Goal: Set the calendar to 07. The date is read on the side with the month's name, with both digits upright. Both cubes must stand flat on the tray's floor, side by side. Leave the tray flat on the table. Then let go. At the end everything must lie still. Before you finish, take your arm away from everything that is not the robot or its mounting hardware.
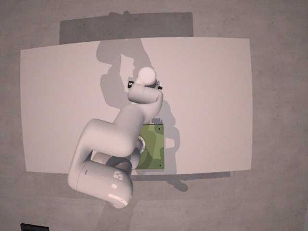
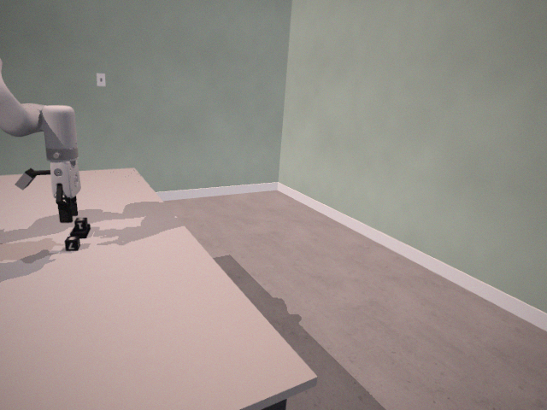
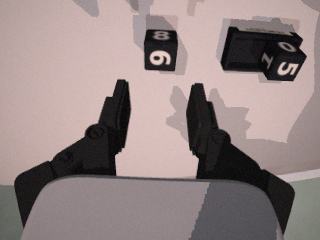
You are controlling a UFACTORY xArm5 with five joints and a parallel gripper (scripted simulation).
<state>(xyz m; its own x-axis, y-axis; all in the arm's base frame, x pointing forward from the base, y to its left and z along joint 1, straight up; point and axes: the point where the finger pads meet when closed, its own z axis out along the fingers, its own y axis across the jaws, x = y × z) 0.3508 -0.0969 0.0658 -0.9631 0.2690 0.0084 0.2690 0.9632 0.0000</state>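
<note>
The black cube lies 9 cm below my hand. Also, from my hand: black calendar tray 2 cm ahead, 11 cm to the left, 10 cm below.
</note>
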